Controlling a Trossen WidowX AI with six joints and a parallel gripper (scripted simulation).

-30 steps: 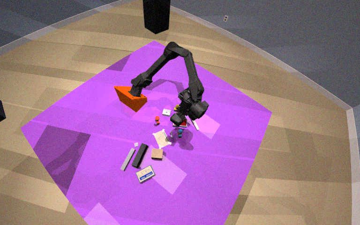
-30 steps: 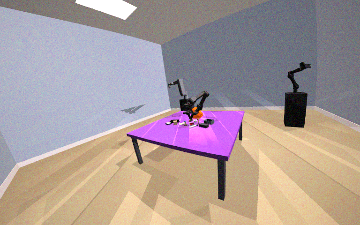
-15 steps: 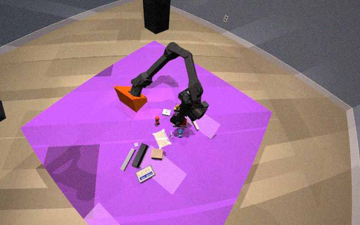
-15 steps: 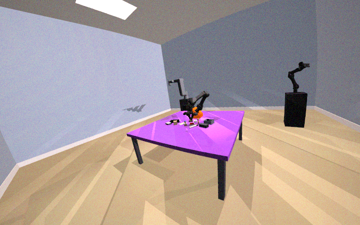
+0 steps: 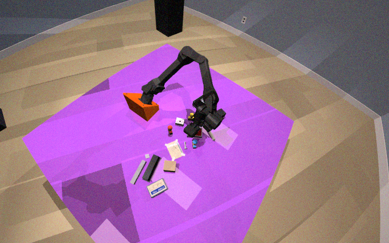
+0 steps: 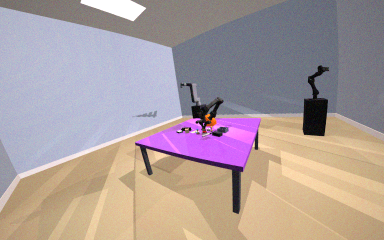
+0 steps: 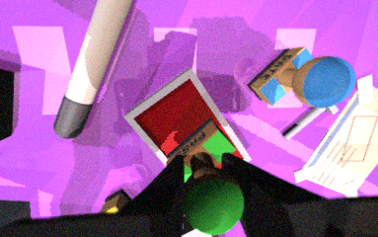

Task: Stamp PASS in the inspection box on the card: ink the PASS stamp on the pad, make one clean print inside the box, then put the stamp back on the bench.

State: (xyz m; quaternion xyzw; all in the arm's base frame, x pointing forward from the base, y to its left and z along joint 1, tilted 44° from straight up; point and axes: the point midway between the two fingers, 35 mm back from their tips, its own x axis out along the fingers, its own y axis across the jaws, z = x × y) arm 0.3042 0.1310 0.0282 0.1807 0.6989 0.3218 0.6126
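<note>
Right now my gripper tip is 5 cm above the red ink pad. Also, from my gripper tip: white pen 8 cm to the left, 4 cm below, 4 cm ahead; blue-knobbed stamp 6 cm to the right, 5 cm ahead, 3 cm below; green-knobbed PASS stamp right at my gripper tip.
</note>
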